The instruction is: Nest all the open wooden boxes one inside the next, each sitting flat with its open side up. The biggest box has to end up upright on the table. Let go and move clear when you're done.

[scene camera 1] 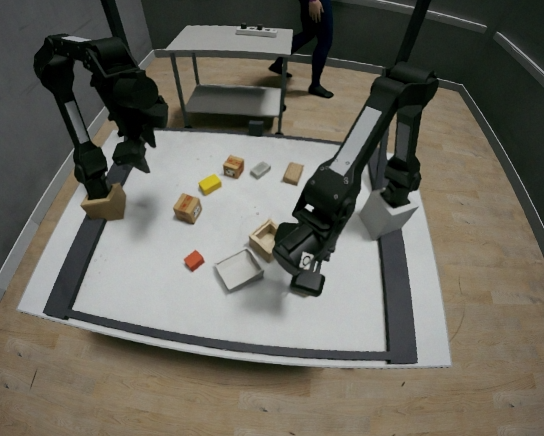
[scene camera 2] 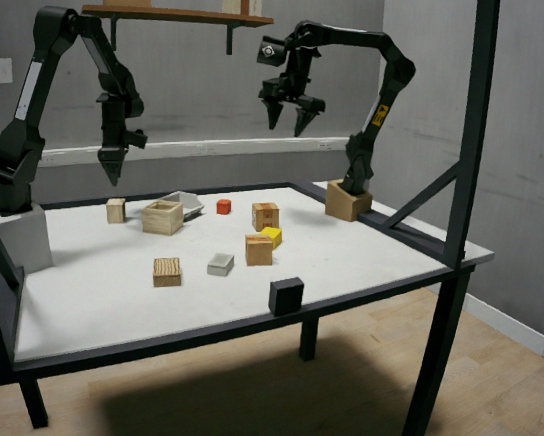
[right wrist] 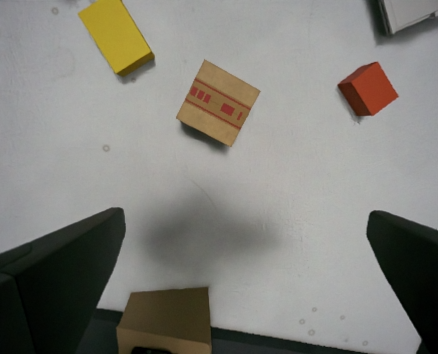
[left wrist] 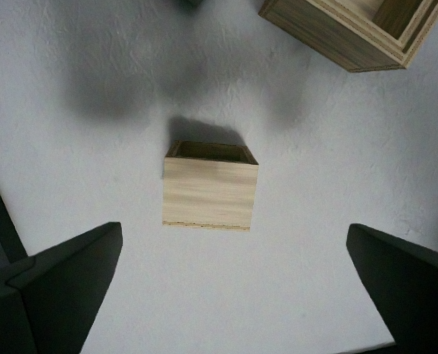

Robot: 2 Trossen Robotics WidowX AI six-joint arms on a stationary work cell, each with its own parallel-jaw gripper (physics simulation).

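Frame: origin at the left arm's base, x left, y ahead, z down, level; metres.
Seen in the pictures: left gripper, between the fingertips: (scene camera 1: 309,265) (scene camera 2: 116,181) (left wrist: 236,234); right gripper, between the fingertips: (scene camera 1: 151,159) (scene camera 2: 283,133) (right wrist: 245,220); left arm's base, origin of its link: (scene camera 1: 395,198) (scene camera 2: 12,207); right arm's base, origin of its link: (scene camera 1: 100,193) (scene camera 2: 350,188).
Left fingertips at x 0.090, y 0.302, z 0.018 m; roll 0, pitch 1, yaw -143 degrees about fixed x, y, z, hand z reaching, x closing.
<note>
Pixels of each thing's middle, then the offset from my left fingertips to it.
- large open wooden box, middle of its body: (scene camera 2: 163,217) (scene camera 1: 269,240) dz +0.078, dx -0.128, dy +0.050 m
- smallest open wooden box, middle of its body: (left wrist: 209,181) (scene camera 2: 116,211) dz +0.083, dx +0.013, dy +0.001 m
- grey tray, middle of its body: (scene camera 1: 238,268) (scene camera 2: 180,207) dz +0.084, dx -0.078, dy +0.150 m
- yellow block, middle of its body: (right wrist: 118,36) (scene camera 2: 269,238) (scene camera 1: 210,184) dz +0.094, dx -0.381, dy +0.157 m
- red cube, middle of its body: (right wrist: 366,90) (scene camera 1: 194,260) (scene camera 2: 223,206) dz +0.093, dx -0.139, dy +0.256 m
- small grey box, middle of its body: (scene camera 2: 220,264) (scene camera 1: 260,170) dz +0.098, dx -0.392, dy -0.014 m
- wooden block-like piece, middle of its body: (scene camera 2: 166,271) (scene camera 1: 293,173) dz +0.097, dx -0.344, dy -0.113 m
The large open wooden box (scene camera 1: 261,247) (scene camera 2: 162,223) (left wrist: 320,37) stands upright. A smaller box sits inside it, its inner rim (left wrist: 367,27) close to the outer one. The smallest open wooden box (scene camera 2: 115,211) (left wrist: 209,194) lies on its side, its opening toward the top of the left wrist view; the left gripper mostly hides it in scene camera 1. My left gripper (scene camera 2: 115,181) (left wrist: 236,234) is open and empty above the smallest box. My right gripper (scene camera 1: 149,158) (scene camera 2: 285,131) (right wrist: 245,220) is open and empty, high over the table.
A grey tray (scene camera 1: 239,270) (scene camera 2: 192,201) lies beside the large box. Two cartons (scene camera 1: 188,208) (scene camera 1: 233,166), a yellow block (scene camera 1: 210,184), a red cube (scene camera 1: 194,260), a small grey box (scene camera 1: 260,170) and a wooden block-like piece (scene camera 1: 293,173) (scene camera 2: 167,272) lie around.
</note>
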